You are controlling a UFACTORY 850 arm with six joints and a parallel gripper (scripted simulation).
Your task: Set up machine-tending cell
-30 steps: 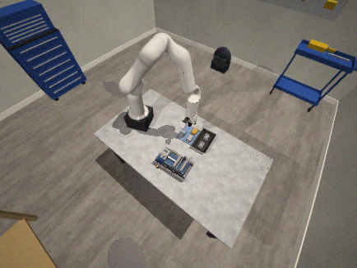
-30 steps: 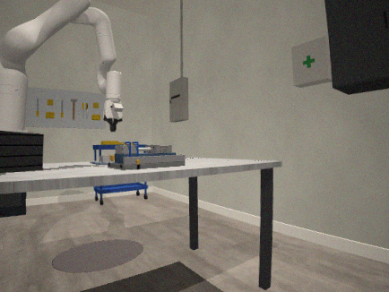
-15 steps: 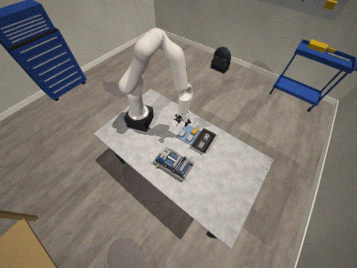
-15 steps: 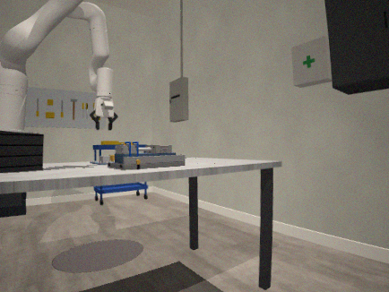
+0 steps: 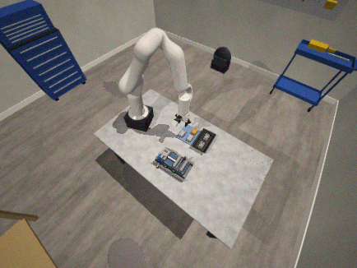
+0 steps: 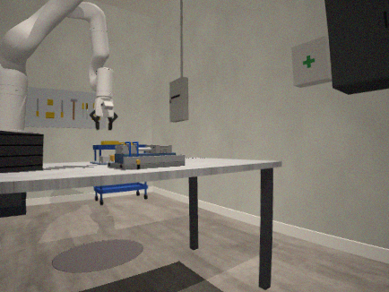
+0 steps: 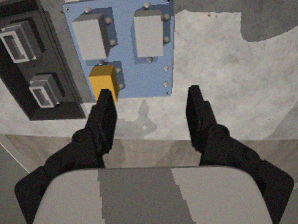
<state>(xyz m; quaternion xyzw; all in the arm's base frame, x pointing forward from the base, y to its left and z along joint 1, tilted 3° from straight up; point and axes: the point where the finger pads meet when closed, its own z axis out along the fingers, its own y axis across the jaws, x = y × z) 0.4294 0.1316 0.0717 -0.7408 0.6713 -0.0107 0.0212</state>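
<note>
Now: the grey aluminium blank 17 cm below my hand. Also, from my hand: blue vise body (28 cm to the right, 16 cm below, 12 cm ahead); then brass blank (17 cm below, 10 cm to the left, 8 cm ahead).
</note>
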